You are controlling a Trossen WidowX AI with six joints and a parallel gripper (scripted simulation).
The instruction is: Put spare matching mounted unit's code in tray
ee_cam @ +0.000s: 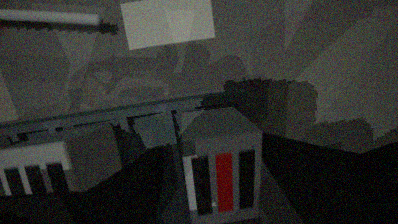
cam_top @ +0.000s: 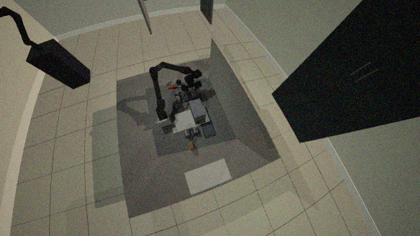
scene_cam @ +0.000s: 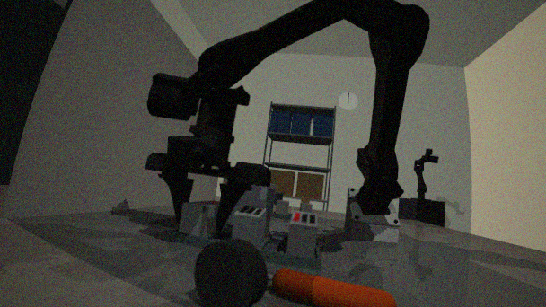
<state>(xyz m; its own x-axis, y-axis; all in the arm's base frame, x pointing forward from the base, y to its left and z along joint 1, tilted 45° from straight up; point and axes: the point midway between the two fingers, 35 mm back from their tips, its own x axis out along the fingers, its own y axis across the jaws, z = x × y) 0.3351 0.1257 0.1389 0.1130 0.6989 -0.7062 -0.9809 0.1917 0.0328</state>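
Now: the grey spare block 2 cm above my gripper tip. From my gripper tip the other things lie so: dark round object (16 cm to the left, 8 cm behind, 1 cm above); tall grey panel (25 cm to the right, 21 cm above, 20 cm ahead); gridded dark rack (8 cm behind, 2 cm to the right, 1 cm below).
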